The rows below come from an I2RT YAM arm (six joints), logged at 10 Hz.
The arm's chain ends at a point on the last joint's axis. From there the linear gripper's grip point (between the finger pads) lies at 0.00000 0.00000 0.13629 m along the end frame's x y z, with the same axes.
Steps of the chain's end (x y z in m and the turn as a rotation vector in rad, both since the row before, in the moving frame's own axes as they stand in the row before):
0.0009, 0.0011, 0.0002, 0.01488, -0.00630, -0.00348
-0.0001, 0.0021, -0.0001, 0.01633, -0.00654, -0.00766
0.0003, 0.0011, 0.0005, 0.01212, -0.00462, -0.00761
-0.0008, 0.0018, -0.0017, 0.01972, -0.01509, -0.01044
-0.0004, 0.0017, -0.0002, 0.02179, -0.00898, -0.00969
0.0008, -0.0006, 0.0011, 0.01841, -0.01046, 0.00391
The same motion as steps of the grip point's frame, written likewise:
0.0000, -0.0009, 0.0002, 0.01488, -0.00630, -0.00348
-0.0010, -0.0001, -0.0001, 0.01633, -0.00654, -0.00766
-0.0003, -0.0005, 0.0005, 0.01212, -0.00462, -0.00761
-0.0029, -0.0009, -0.0017, 0.01972, -0.01509, -0.01044
-0.0016, -0.0013, -0.0002, 0.02179, -0.00898, -0.00969
-0.0006, -0.0031, 0.0011, 0.01841, -0.01046, 0.00391

